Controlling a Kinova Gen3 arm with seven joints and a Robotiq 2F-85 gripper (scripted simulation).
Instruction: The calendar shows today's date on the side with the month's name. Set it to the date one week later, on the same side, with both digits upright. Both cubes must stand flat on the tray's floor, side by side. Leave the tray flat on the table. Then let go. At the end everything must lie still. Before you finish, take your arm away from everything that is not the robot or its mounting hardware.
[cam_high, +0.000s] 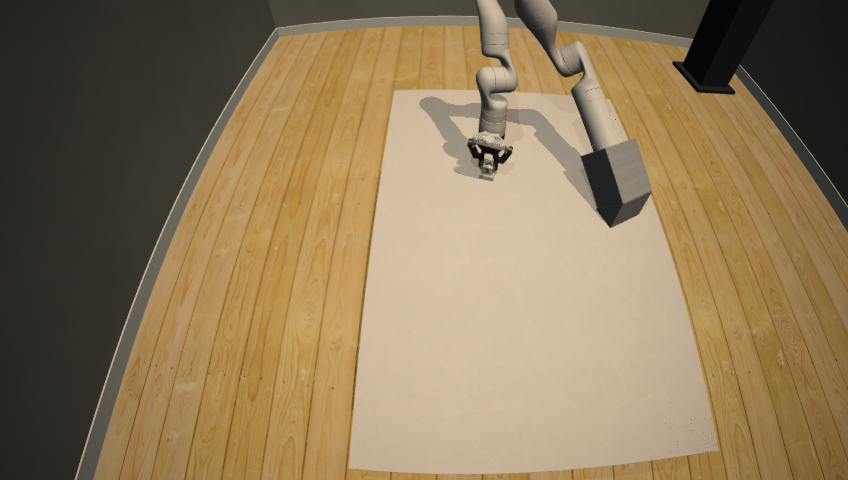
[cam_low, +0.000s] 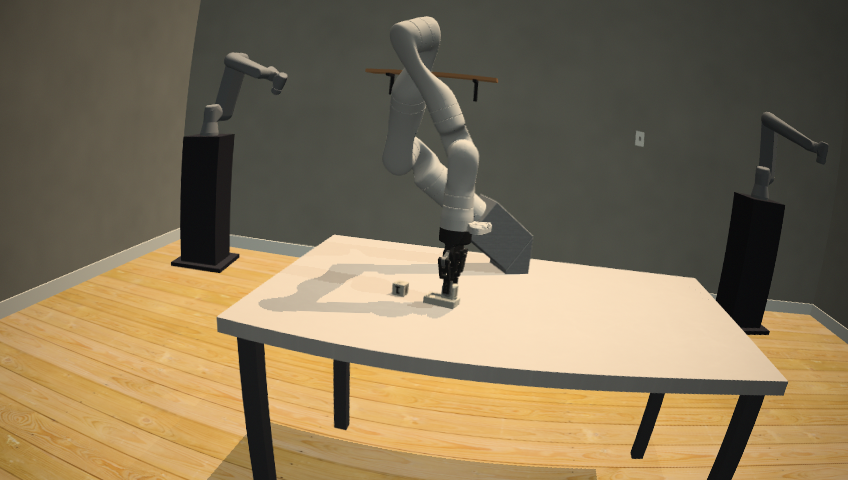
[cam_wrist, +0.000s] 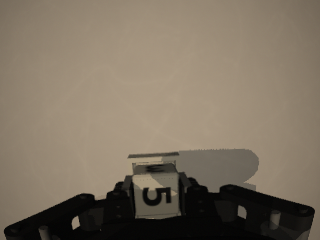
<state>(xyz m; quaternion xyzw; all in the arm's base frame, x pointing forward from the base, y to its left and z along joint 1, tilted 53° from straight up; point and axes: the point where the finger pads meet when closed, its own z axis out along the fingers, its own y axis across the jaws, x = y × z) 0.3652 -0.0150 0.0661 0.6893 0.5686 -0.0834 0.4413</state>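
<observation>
My gripper is now 1 cm past the white calendar tray, 2 cm to the left of it and 4 cm above it. Round my hand: white digit cube (5 cm behind, 12 cm to the right, 3 cm below).
</observation>
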